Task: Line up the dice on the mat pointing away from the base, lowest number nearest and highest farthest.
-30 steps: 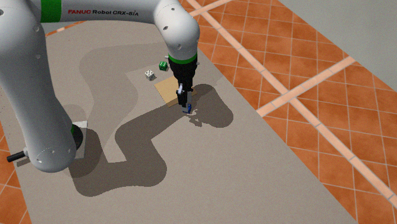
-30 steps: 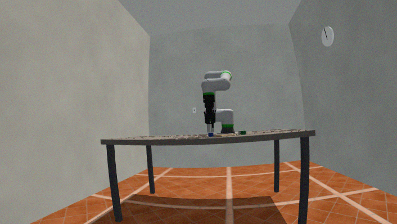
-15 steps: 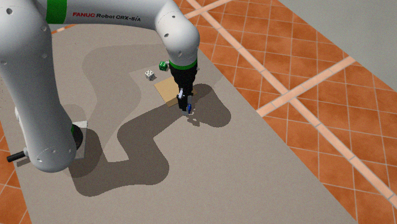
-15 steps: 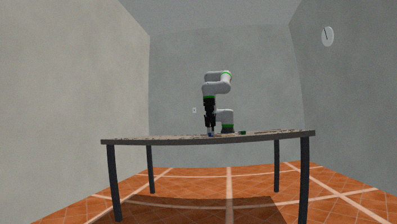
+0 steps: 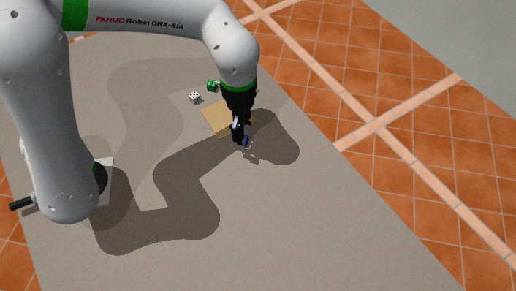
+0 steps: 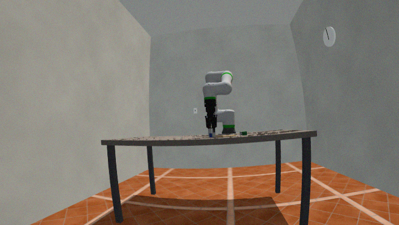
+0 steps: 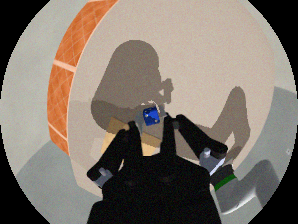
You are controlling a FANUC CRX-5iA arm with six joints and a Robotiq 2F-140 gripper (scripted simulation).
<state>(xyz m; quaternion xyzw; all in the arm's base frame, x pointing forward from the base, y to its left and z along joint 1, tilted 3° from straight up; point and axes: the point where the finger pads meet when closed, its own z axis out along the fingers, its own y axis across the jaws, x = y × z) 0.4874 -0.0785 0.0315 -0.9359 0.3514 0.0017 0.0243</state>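
The blue die is 20 mm below my hand. Round my hand: green die: 260 mm to the left, 20 mm below; then tan mat: 120 mm to the left, 30 mm below; then white die: 230 mm to the left, 70 mm behind, 20 mm below.
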